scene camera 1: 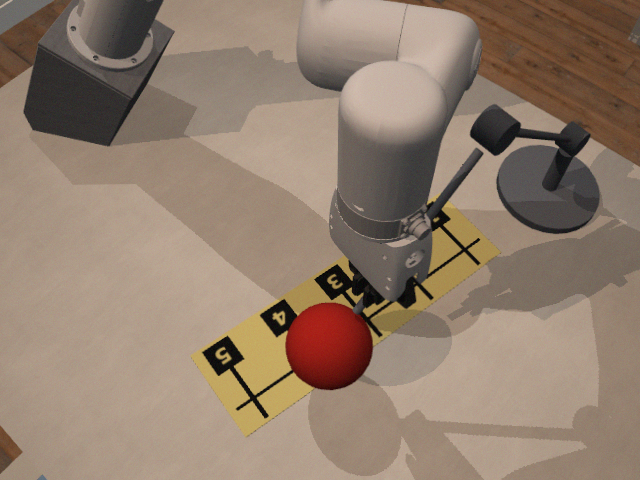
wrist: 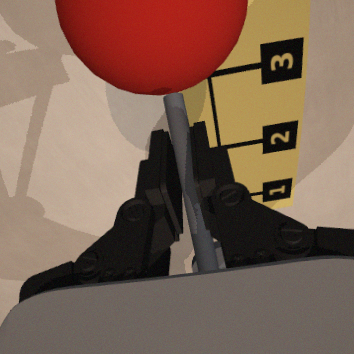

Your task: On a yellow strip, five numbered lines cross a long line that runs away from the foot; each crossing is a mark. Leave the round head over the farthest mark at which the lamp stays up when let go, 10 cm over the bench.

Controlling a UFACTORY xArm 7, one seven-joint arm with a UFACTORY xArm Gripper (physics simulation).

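Places are measured from the arm's base along level axes (x ahead, y left, z up), in millimetres.
Where they show: gripper, between the fingertips: (scene camera 1: pixel 369 293) (wrist: pixel 184 150); arm's base, origin of its link: (scene camera 1: pixel 110 35).
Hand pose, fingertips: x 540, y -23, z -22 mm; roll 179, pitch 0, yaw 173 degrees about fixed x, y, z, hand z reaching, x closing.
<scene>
Each offset is from my fingertips to the top centre of the thing. "spot": to the spot under its first point. Level surfaces: height alone.
The lamp's round red head @[spot: dx +10, dy -71, dz -14 mm] (scene camera 1: pixel 329 346) (wrist: pixel 152 42) hangs above the yellow strip (scene camera 1: pixel 217 384) (wrist: pixel 302 20), and in the scene view it covers part of the long line between marks 3 and 5. My gripper (scene camera 1: pixel 385 299) (wrist: pixel 184 150) is shut on the lamp's grey rod (scene camera 1: pixel 454 183) (wrist: pixel 178 125) just behind the head. The rod runs back to a dark joint @[spot: dx +16, dy +137, dz +172 mm] (scene camera 1: pixel 495 129), which a thin link ties to the post on the round foot @[dx +28, dy +387, dz -133 mm] (scene camera 1: pixel 532 206). The foot rests on the bench beyond the number 1 end. Number tiles 5 @[dz -146 mm] (scene camera 1: pixel 222 355), 4 (scene camera 1: pixel 279 317) and 3 @[spot: dx -90, dy +39, dz -146 mm] (scene camera 1: pixel 333 281) (wrist: pixel 282 60) show.
The arm's dark base block (scene camera 1: pixel 77 98) stands at the upper left of the scene view. The arm hangs over the middle of the bench @[dz -147 mm] (scene camera 1: pixel 129 258) and hides part of the strip near mark 2. Wooden floor (scene camera 1: pixel 558 51) shows past the bench edge behind the foot.
</scene>
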